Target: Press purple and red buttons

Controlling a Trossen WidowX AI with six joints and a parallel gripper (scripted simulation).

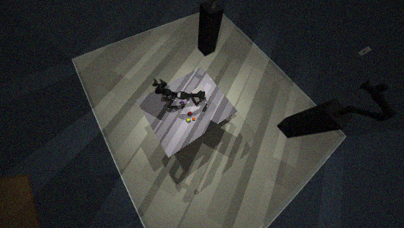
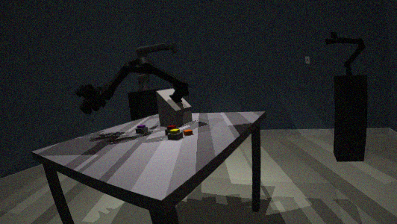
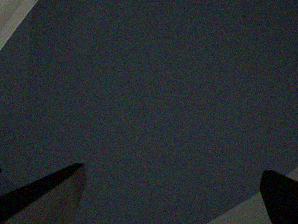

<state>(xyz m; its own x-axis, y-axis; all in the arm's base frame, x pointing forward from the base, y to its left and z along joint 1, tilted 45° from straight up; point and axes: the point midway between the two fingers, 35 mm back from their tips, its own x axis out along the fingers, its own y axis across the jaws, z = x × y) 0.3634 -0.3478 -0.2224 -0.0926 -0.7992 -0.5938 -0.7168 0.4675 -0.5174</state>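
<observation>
Now: gripper tip 120 mm past the purple button, 360 mm to the right of it and 200 mm above it. The rest, counted from my gripper tip: orange block 120 mm behind, 640 mm to the left, 220 mm below; red button 120 mm behind, 550 mm to the left, 200 mm below.
</observation>
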